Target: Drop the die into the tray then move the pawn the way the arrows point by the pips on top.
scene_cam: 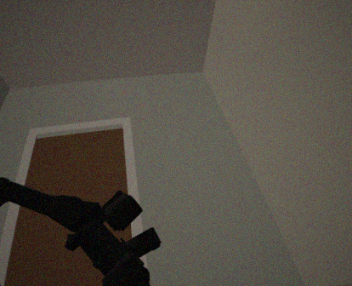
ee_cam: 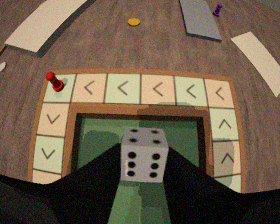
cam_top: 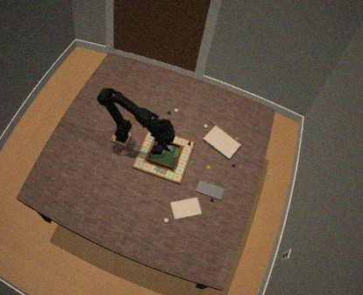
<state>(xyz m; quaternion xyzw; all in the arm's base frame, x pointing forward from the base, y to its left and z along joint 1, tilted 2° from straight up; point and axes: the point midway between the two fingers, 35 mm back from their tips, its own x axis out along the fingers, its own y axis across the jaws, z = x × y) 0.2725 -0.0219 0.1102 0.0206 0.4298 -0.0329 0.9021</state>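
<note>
Now: the red pawn 9 cm ahead of my gripper tip, 11 cm to the left of it and 6 cm below it. The rest, counted from my gripper tip: white die (right at my gripper tip); then grey card (28 cm ahead, 13 cm to the right, 8 cm below); then small grey block (19 cm behind, 23 cm to the left, 8 cm below).
</note>
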